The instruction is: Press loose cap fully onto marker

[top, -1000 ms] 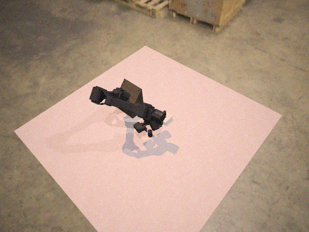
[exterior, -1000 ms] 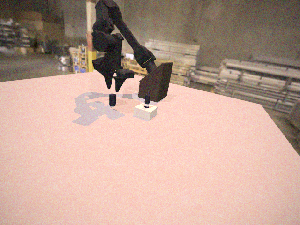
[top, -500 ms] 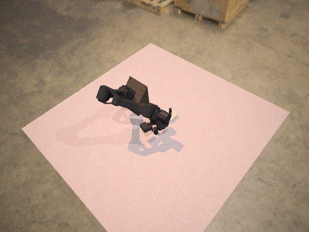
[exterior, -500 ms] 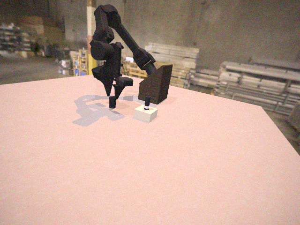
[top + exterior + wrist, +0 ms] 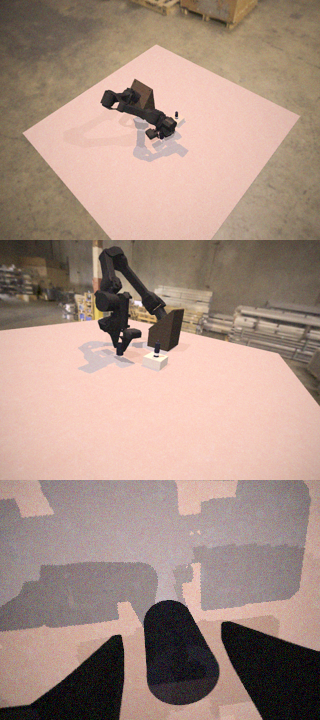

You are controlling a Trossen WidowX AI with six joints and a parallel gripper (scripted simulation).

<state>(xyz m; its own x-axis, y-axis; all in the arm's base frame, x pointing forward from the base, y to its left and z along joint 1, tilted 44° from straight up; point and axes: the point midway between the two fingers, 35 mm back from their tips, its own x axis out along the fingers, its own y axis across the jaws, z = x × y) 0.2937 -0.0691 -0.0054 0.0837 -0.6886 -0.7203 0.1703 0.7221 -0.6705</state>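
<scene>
My gripper tip is now 30 mm past the dark marker, 160 mm to the right of it and 50 mm below it. Also, from my gripper tip: dark cylindrical cap (right at my gripper tip); cream holder block (30 mm behind, 160 mm to the left).
</scene>
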